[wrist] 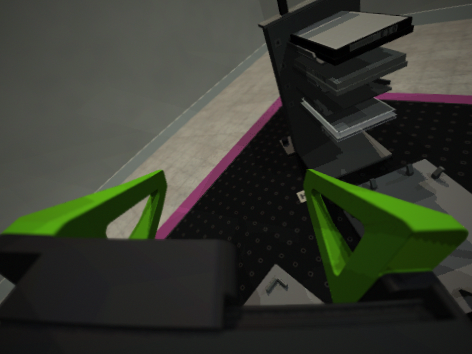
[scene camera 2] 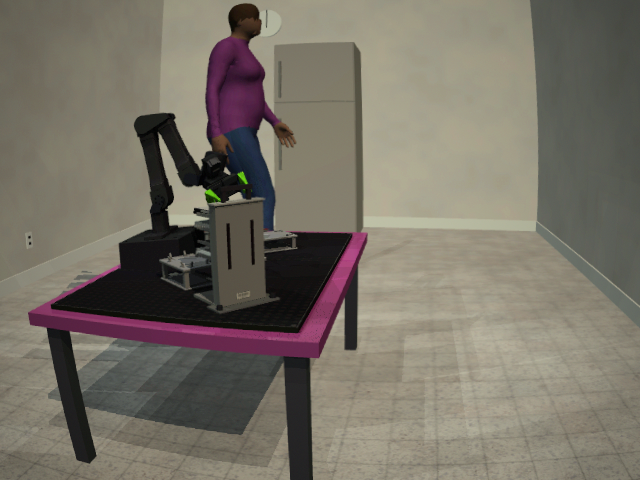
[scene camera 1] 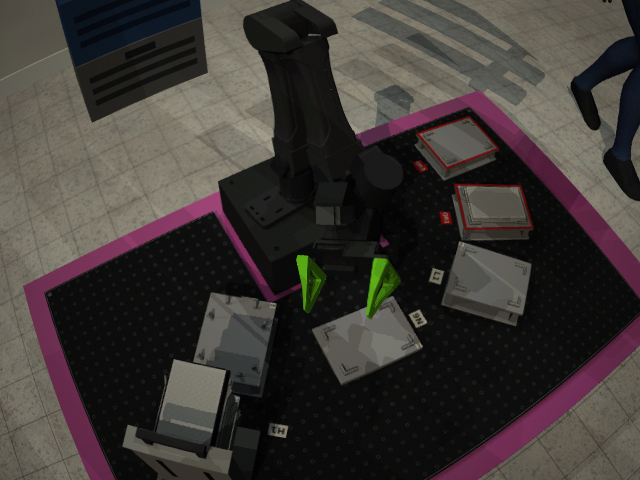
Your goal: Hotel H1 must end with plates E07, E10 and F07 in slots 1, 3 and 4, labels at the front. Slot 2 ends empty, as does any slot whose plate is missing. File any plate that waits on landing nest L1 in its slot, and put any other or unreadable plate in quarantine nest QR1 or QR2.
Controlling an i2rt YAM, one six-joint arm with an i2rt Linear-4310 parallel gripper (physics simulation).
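Pixels of known places: gripper, fingertip midpoint: (wrist: 235, 177) (scene camera 2: 237, 197) (scene camera 1: 336, 314); arm's base, origin of the base link: (scene camera 2: 161, 233) (scene camera 1: 297, 193).
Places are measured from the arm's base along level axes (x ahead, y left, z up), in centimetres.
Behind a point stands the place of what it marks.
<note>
Hotel H1 (scene camera 1: 217, 457) {z 16.4, x 39.0, y -41.3 cm} (scene camera 2: 239, 279) {z -2.8, x 35.4, y -46.9 cm} (wrist: 280, 55) {z 11.6, x 38.3, y -40.1 cm} stands upright. In the wrist view its top level holds a black plate with a light top (wrist: 352, 29) {z 13.8, x 27.6, y -37.6 cm} (scene camera 1: 193, 390) {z 13.8, x 28.2, y -38.2 cm} and a front label too small to read. Below it sit a grey plate (wrist: 372, 70) {z 10.0, x 25.1, y -35.2 cm}, a dark level that looks empty, and a clear plate (wrist: 367, 120) {z 3.1, x 25.2, y -35.3 cm}; I see no readable labels on these. Landing nest L1 (scene camera 1: 488, 279) {z -4.3, x 34.9, y 18.6 cm} is empty. Quarantine nest QR1 (scene camera 1: 526, 225) {z -5.3, x 31.0, y 36.2 cm} bears a pale plate (scene camera 1: 493, 204) {z -3.8, x 23.1, y 32.8 cm}; QR2 (scene camera 1: 457, 142) {z -5.3, x 5.1, y 40.7 cm} is empty. My gripper (scene camera 1: 338, 314) {z 13.5, x 29.9, y -15.0 cm} (scene camera 2: 227, 188) (wrist: 235, 177) {z 13.5, x 29.9, y -15.0 cm} is open and empty, raised near nest N6, away from the hotel.
The flat nest N6 (scene camera 1: 364, 343) {z -8.1, x 28.8, y -6.9 cm} (wrist: 277, 295) {z -8.1, x 30.4, y -11.2 cm} lies below and in front of the gripper. A raised nest with pegs (scene camera 1: 237, 335) {z -3.3, x 16.4, y -24.9 cm} (wrist: 425, 185) {z -3.3, x 17.4, y -30.9 cm} stands close beside the hotel. A handle (scene camera 1: 170, 441) {z 20.1, x 35.2, y -45.2 cm} tops the hotel. A person (scene camera 2: 237, 87) stands behind the table.
</note>
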